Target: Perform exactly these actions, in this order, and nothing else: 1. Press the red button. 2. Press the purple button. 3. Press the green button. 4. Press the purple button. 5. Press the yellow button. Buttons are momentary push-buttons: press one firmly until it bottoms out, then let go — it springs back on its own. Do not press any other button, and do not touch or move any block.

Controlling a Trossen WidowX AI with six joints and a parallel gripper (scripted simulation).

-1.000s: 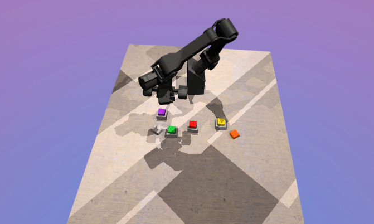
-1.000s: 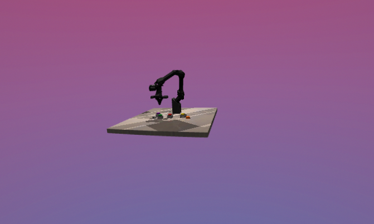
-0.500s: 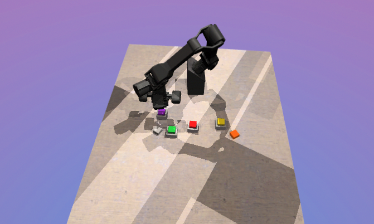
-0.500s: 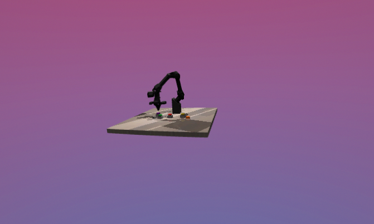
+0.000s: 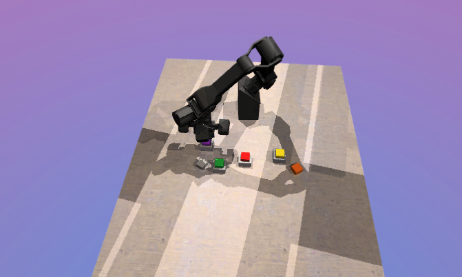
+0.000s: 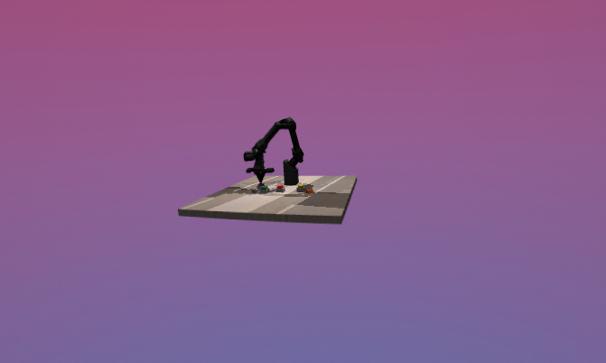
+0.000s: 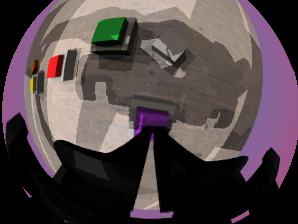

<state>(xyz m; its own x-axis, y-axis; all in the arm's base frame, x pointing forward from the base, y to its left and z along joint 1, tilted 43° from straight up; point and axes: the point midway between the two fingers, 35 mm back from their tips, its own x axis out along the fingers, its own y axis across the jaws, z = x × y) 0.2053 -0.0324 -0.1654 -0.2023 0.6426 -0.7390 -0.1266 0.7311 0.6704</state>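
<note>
Now: the green button 90 mm ahead of my gripper tip, 80 mm to the left of it and 10 mm below it. Also, from my gripper tip: red button: 40 mm ahead, 170 mm to the left, 10 mm below; grey block: 90 mm ahead, 10 mm to the left, 40 mm below; yellow button: 290 mm to the left, 10 mm below.
</note>
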